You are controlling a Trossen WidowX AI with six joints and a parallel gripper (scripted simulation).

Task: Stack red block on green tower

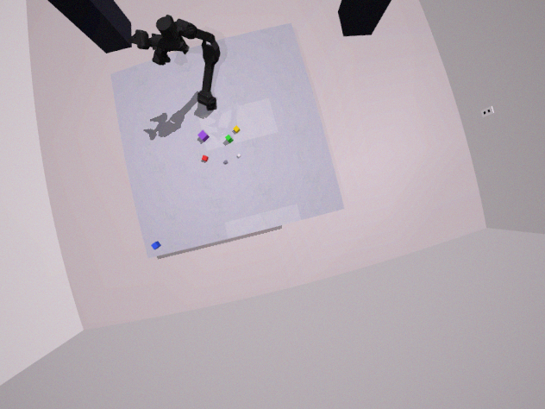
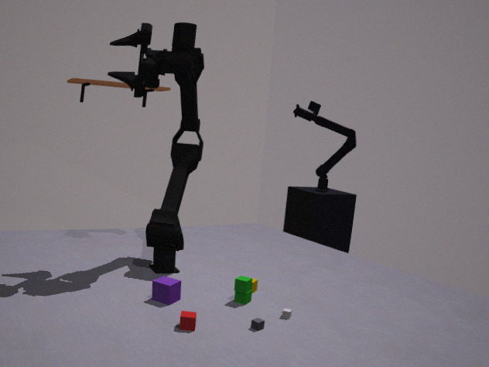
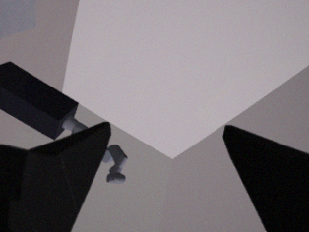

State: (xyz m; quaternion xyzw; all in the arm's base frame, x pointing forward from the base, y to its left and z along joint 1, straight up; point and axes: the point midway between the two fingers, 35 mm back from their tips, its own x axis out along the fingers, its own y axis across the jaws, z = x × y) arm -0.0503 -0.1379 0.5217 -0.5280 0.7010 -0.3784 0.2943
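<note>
My gripper tip is now 40 cm short of the red block, 10 cm to the right of it and 51 cm above it. The rest, counted from my gripper tip: yellow block 25 cm ahead, 31 cm to the left, 51 cm below; then purple block 26 cm ahead, 10 cm to the left, 50 cm below; then grey cube 44 cm ahead, 22 cm to the left, 51 cm below.
</note>
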